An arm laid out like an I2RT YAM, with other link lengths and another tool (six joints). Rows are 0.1 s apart.
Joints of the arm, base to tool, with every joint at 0 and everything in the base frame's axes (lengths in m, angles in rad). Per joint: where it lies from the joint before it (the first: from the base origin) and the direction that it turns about. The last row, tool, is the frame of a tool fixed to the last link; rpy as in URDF.
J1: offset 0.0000 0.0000 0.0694 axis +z
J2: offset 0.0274 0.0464 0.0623 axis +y
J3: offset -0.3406 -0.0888 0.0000 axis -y
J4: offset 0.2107 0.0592 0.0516 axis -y
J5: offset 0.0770 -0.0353 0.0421 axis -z
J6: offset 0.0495 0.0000 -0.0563 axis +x
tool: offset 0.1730 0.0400 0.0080 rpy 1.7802 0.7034 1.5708
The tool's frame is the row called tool.
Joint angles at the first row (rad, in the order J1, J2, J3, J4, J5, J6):
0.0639, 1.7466, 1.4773, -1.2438, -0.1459, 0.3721
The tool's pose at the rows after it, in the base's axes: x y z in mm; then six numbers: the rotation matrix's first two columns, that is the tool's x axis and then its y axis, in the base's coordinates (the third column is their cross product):
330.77 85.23 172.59 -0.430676 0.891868 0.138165 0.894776 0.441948 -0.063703
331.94 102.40 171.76 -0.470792 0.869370 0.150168 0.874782 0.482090 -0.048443
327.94 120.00 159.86 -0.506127 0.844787 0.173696 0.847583 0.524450 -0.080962
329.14 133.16 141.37 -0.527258 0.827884 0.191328 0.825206 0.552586 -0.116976
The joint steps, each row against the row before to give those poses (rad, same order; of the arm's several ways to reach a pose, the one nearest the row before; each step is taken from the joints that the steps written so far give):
0.0255, 0.0007, 0.0000, 0.0317, -0.0340, -0.0110
0.0390, 0.0088, 0.0000, 0.0179, -0.0171, -0.0038
0.0457, 0.0405, 0.0000, 0.0007, -0.0107, -0.0023
0.0344, 0.0572, -0.0039, 0.0206, -0.0038, 0.0003

